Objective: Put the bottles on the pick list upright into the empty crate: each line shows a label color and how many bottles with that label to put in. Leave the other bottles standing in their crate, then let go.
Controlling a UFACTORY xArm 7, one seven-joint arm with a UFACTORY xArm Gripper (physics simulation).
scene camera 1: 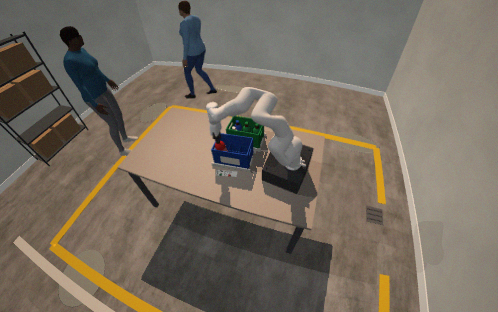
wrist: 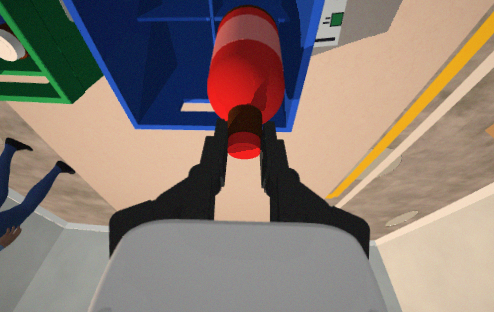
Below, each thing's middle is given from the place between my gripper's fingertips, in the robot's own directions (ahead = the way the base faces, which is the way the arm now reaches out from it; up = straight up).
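Scene:
Position of my gripper relative to the red bottle point(wrist: 246, 86): 10 mm past it and 70 mm above it.

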